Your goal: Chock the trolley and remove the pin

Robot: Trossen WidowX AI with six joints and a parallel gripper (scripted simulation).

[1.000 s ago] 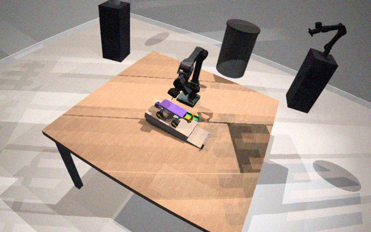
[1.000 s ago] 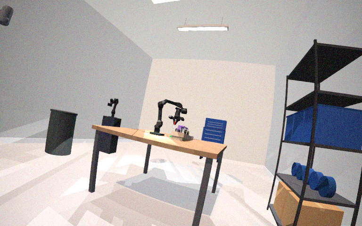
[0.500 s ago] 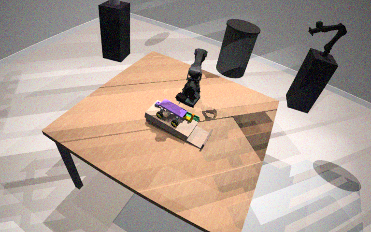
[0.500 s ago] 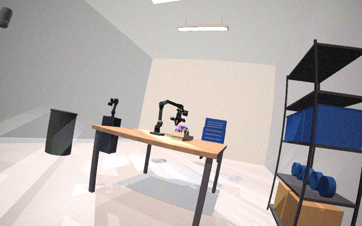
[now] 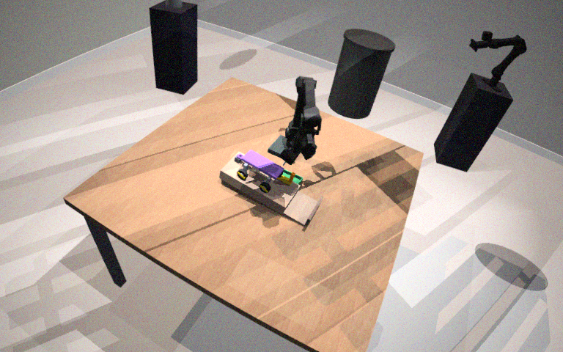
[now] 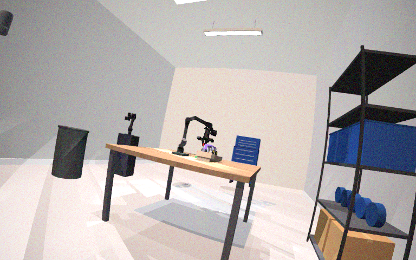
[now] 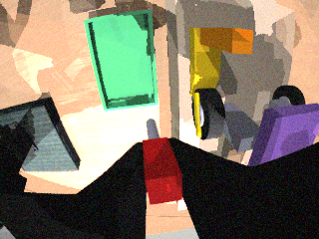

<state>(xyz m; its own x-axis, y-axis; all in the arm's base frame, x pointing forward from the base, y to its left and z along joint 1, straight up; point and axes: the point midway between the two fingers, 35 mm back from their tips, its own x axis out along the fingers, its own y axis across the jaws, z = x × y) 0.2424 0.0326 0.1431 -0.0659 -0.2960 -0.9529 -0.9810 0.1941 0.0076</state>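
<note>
Now: the green tray 2 cm behind my gripper tip, 2 cm to the left of it and 14 cm below it. From my gripper tip the other things lie so: purple trolley: 9 cm ahead, 9 cm to the right, 2 cm below; red-headed stop pin: right at my gripper tip; yellow chock: 6 cm ahead, 2 cm to the left, 5 cm below.
</note>
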